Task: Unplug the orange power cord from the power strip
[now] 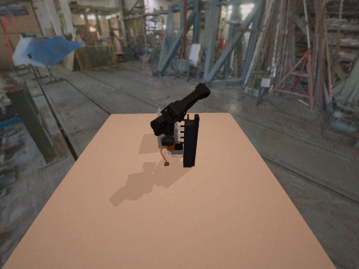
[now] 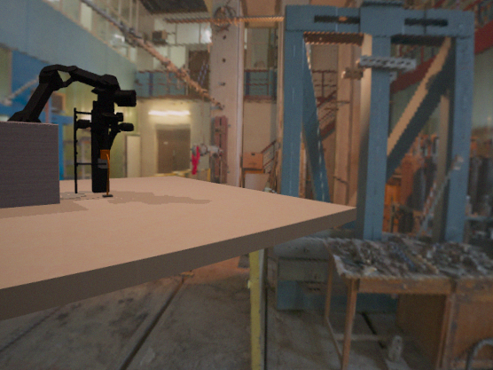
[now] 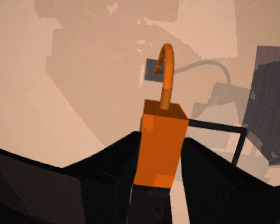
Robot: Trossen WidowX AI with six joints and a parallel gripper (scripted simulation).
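Right now the orange plug is 3 cm to the left of my gripper tip and 1 cm below it. From my gripper tip the other things lie so: black power strip (12 cm to the left, 1 cm below); then grey end piece (16 cm below, 2 cm to the right).
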